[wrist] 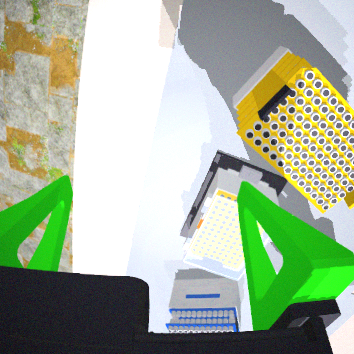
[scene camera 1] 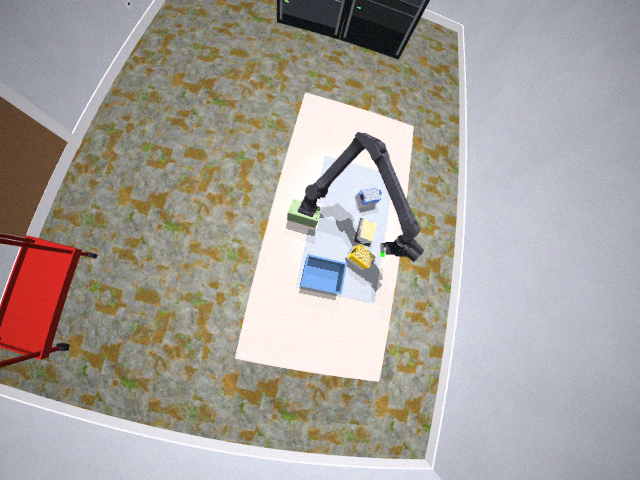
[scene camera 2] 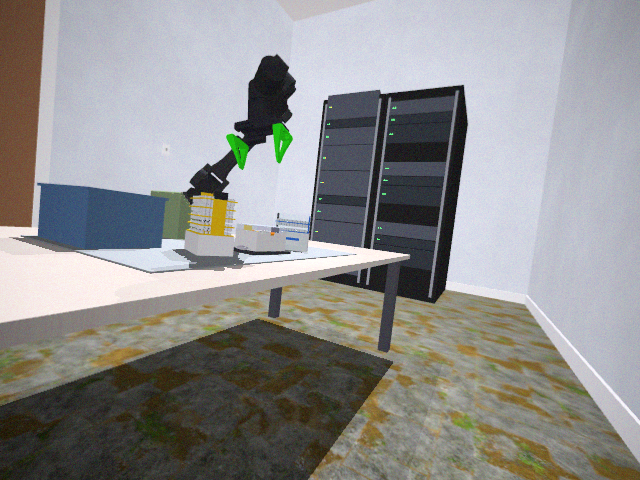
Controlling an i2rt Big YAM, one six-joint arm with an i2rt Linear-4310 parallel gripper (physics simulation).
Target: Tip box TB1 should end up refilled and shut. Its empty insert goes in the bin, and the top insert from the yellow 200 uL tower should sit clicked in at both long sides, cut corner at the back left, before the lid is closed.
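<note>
Tip box TB1 [scene camera 1: 367, 230] [scene camera 2: 260, 239] [wrist: 220, 232] is a pale box in a dark frame, with a pale yellow perforated surface on top. Whether a clear lid covers it I cannot tell. The yellow tower [scene camera 1: 361, 256] [scene camera 2: 218, 217] [wrist: 305, 135] stands turned beside it, a stack of yellow inserts on a white base, its top insert full of tips. A short black bar shows at its edge in the wrist view. The blue bin [scene camera 1: 323, 281] [scene camera 2: 103, 217] looks empty inside. My gripper [scene camera 1: 382, 252] [scene camera 2: 261, 164] [wrist: 154, 186] is open, empty and high above the mat's edge, beside TB1 and the tower.
A blue-edged tip rack stack [scene camera 1: 370, 195] [wrist: 202, 320] stands on the far side of TB1. A green block [scene camera 1: 303, 210] [scene camera 2: 170, 214] is at the arm's base. The pale blue mat [scene camera 1: 356, 173] lies under the boxes. A red cart [scene camera 1: 38, 294] stands away from the table.
</note>
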